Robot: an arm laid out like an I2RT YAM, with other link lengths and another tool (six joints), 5 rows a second.
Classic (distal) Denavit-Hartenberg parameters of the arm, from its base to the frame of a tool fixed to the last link. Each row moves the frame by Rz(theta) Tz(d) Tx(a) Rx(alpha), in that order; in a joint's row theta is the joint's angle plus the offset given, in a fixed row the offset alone. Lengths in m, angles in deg.
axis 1: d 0.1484; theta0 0; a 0.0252; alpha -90
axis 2: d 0; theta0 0; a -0.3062; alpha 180
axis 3: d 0; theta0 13.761; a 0.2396; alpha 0
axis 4: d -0.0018; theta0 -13.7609; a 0.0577; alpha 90
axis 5: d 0.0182; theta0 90; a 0; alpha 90
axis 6: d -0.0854; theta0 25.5; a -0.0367; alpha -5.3
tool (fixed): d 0.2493; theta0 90; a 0; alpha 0
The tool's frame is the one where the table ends.
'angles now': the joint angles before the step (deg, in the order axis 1, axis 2, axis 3, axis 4, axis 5, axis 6). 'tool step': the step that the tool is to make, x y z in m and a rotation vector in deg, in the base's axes. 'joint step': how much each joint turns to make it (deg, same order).
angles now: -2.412 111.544 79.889 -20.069 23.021 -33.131
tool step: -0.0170 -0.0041 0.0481 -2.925 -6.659 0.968
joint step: 0.020 -9.118 -4.551 3.296 1.321 -2.704
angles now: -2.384 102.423 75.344 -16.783 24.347 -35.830
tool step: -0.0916 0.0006 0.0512 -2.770 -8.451 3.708
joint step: -1.162 -23.856 -17.471 4.282 -2.357 -5.275
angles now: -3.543 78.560 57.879 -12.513 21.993 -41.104
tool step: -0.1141 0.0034 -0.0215 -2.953 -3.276 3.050
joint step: -2.350 -26.724 -20.705 -0.635 -3.297 -5.379
